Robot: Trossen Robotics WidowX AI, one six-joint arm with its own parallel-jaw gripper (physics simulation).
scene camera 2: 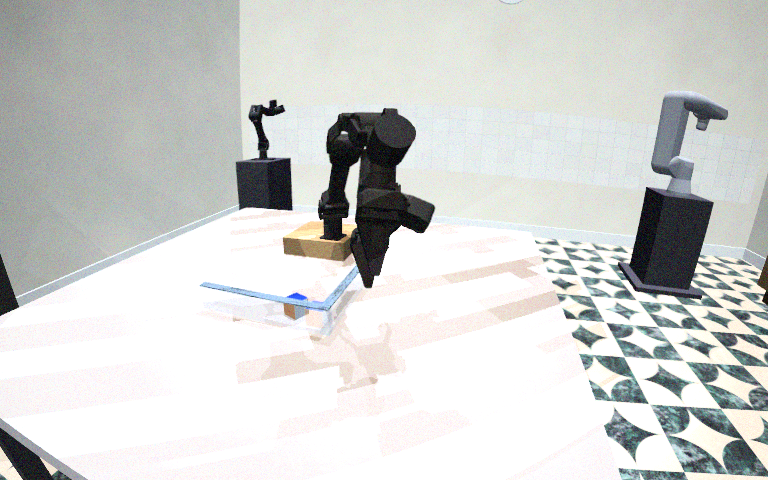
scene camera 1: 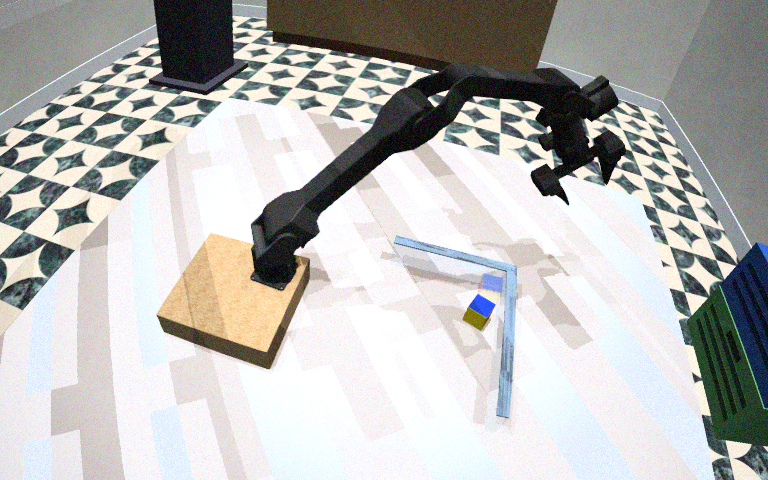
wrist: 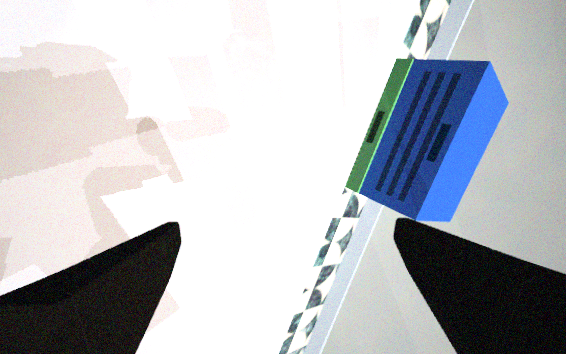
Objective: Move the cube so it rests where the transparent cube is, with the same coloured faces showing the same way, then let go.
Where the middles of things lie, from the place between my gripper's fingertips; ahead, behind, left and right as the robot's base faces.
I see my gripper 300 mm to the left of the L-shaped rail [scene camera 1: 407,253], 210 mm past it and 160 mm above it.
